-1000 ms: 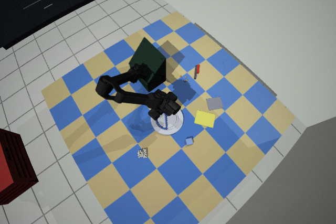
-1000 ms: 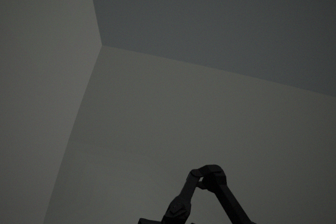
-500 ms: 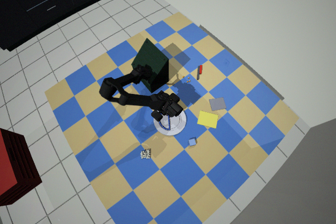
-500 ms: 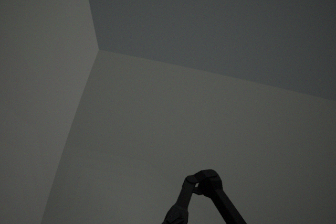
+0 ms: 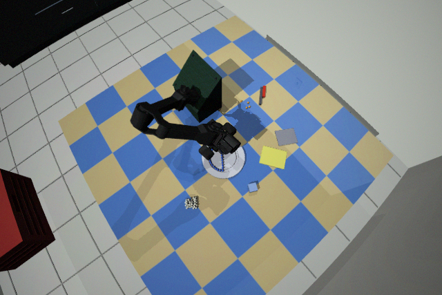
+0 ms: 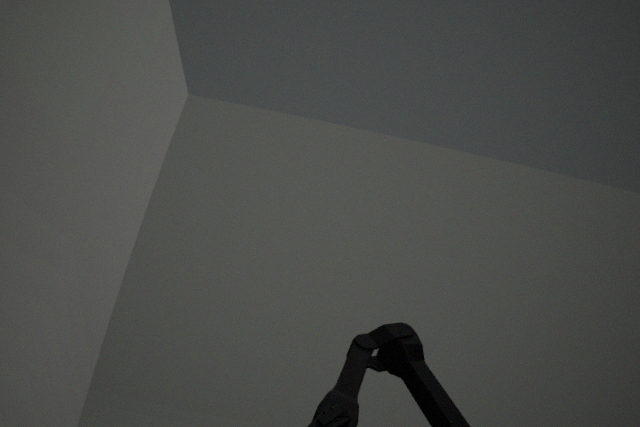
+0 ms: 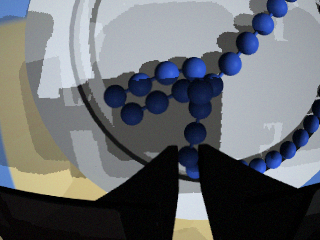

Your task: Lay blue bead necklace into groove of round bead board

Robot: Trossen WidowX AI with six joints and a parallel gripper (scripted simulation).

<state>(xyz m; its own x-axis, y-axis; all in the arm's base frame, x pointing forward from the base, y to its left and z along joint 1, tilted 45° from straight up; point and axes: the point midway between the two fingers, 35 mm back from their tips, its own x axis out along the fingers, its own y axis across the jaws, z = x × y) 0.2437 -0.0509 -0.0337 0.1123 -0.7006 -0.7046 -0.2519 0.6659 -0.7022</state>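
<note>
Now: the round white bead board 50 mm ahead of my gripper tip, 10 mm to the right of it and 10 mm below it. Round my gripper tip: small blue cube 240 mm ahead, 30 mm to the left, 10 mm below; then grey square 130 mm ahead, 320 mm to the left, 10 mm below; then yellow pad 180 mm ahead, 200 mm to the left, 10 mm below.
</note>
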